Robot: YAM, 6 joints.
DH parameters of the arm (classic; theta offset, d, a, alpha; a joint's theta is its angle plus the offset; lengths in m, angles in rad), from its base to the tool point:
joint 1: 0 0.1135 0.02 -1.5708
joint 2: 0 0 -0.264 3.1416
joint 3: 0.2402 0 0.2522 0
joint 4: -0.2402 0 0.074 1.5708
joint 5: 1.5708 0 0 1.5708
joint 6: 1.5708 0.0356 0 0
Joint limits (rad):
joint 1: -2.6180..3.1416
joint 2: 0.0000..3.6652
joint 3: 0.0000..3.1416
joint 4: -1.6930..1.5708
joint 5: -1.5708..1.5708
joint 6: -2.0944..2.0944
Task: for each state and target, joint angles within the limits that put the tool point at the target. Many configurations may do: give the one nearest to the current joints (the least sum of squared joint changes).
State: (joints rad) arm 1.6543 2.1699 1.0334 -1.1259 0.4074 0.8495
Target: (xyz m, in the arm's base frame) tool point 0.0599 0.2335 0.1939
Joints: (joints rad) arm 1.3847 1.6500 1.0706 -1.3599 0.4555 0.8495
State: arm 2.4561 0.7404 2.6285 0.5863 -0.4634 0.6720
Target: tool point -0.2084 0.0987 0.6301
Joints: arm 2.6229 1.4251 1.9369 0.4021 -0.5171 0.6720
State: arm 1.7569 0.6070 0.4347 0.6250 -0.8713 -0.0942
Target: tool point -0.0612 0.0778 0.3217
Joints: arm 1.9406 0.3630 0.3544 0.6487 -0.9492 -0.0942
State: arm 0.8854 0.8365 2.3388 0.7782 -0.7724 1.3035
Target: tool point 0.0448 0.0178 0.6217
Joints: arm 0.1639 0.9140 1.5560 0.6661 -0.2922 1.3035
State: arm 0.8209 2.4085 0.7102 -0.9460 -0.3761 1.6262
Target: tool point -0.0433 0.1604 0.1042
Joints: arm 1.7196 1.8544 0.7003 -1.3370 -0.5644 1.6262
